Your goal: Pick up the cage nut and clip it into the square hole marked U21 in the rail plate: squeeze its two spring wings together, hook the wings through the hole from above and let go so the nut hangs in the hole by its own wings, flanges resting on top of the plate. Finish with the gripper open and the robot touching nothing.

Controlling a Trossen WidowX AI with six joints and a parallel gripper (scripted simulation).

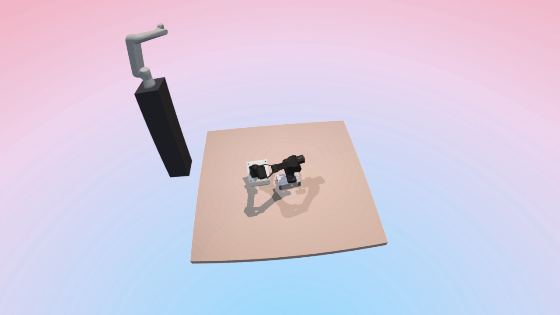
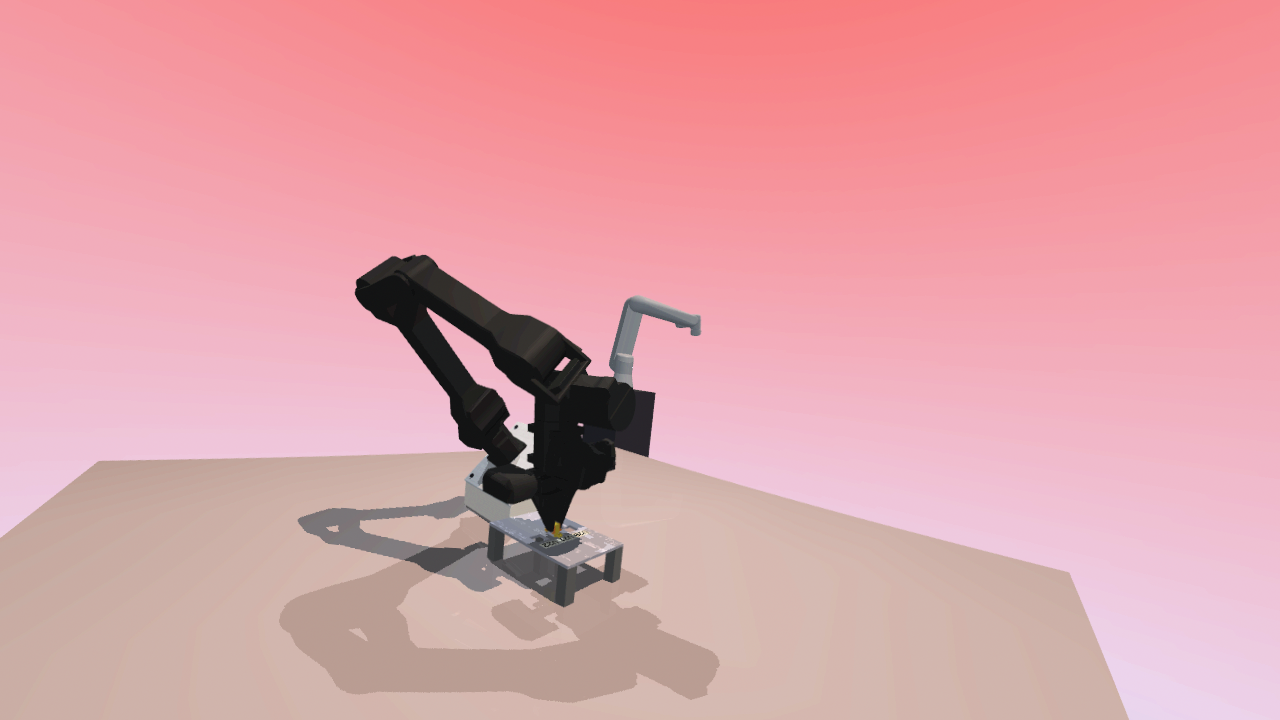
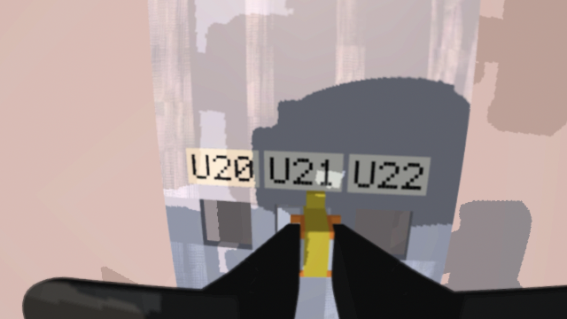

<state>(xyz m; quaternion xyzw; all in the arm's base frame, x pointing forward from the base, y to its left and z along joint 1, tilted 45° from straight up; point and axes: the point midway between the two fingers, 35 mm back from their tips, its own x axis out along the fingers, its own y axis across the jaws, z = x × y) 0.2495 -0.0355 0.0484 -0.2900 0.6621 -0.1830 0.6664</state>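
Now: gripper tip 10 mm above the cage nut.
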